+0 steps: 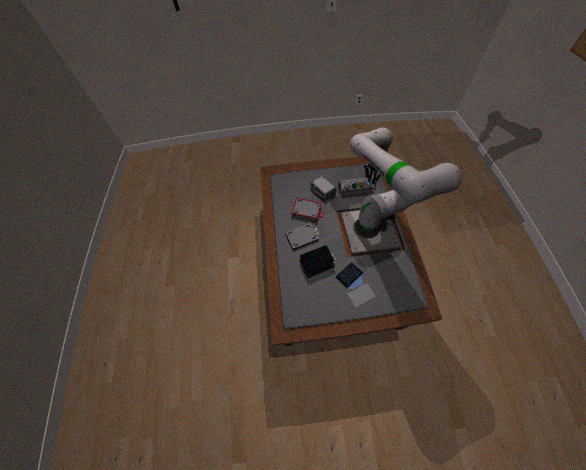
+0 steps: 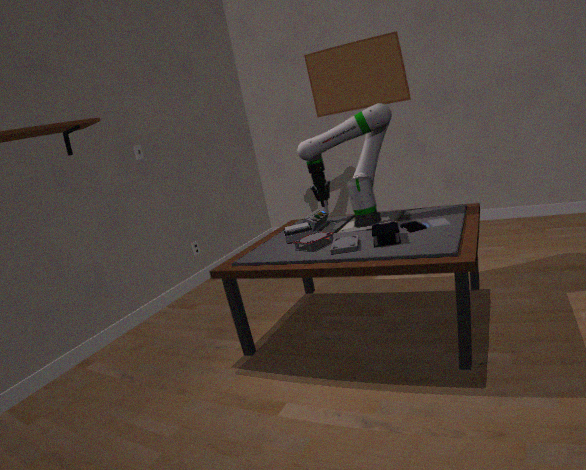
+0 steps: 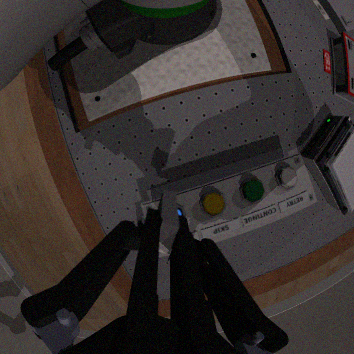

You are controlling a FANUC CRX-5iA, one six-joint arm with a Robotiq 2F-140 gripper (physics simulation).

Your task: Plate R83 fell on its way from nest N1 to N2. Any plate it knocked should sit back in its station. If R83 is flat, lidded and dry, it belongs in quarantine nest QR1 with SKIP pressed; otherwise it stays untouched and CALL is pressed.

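Places are measured from the arm's base along level axes (x ahead, y left, z up), in centimetres.
Pixels of known places: gripper, between the fingertips: [image 1: 370, 186] [image 2: 326, 212] [image 3: 165, 202]; arm's base, origin of its link: [image 1: 367, 227] [image 2: 368, 222] [image 3: 165, 4].
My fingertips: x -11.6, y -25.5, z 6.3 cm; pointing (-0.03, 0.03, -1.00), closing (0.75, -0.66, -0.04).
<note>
Ahead of a thing's pixels: the offset from my fingertips to its top centre. "spot": to the spot under its first point.
My gripper [image 1: 370, 181] [image 2: 324, 204] [image 3: 165, 202] is shut and empty, pointing down at the blue-lit end of the button panel {dx +7.1, dy -5.0, dz +2.1 cm} [image 1: 356, 191] [image 2: 314, 220] [image 3: 235, 227]. The fingers cover most of the blue button {dx -0.1, dy -2.1, dz +0.8 cm} [image 3: 179, 212] and its label; contact cannot be told. Beside it are the yellow SKIP button {dx +4.9, dy -2.5, dz +1.2 cm} [image 3: 213, 201], green CONTINUE button {dx +9.9, dy -3.1, dz +1.2 cm} [image 3: 252, 189] and white RETRY button {dx +14.8, dy -3.7, dz +1.2 cm} [image 3: 286, 176]. The red-edged nest QR1 {dx +43.7, dy +3.8, dz -1.7 cm} [image 1: 307, 208] [image 2: 314, 240] has a pale top. A grey nest or plate {dx +51.5, dy +20.7, dz -3.4 cm} [image 1: 302, 236] [image 2: 345, 244] lies beside it. Which item is R83 cannot be told.
A pale-topped device {dx +28.7, dy -9.0, dz +0.7 cm} [image 1: 323, 185] [image 2: 298, 229] [image 3: 342, 162] stands beside the panel. A black box {dx +47.7, dy +39.3, dz +0.0 cm} [image 1: 317, 261] [image 2: 385, 234], a dark flat item {dx +32.8, dy +50.9, dz -4.8 cm} [image 1: 349, 275] over a blue patch {spot: dx +30.6, dy +56.6, dz -6.3 cm} [image 1: 356, 283], and a pale sheet {dx +30.5, dy +63.6, dz -5.5 cm} [image 1: 361, 295] lie farther along. The arm's base stands on a pale board [image 1: 357, 243] [image 3: 175, 70].
</note>
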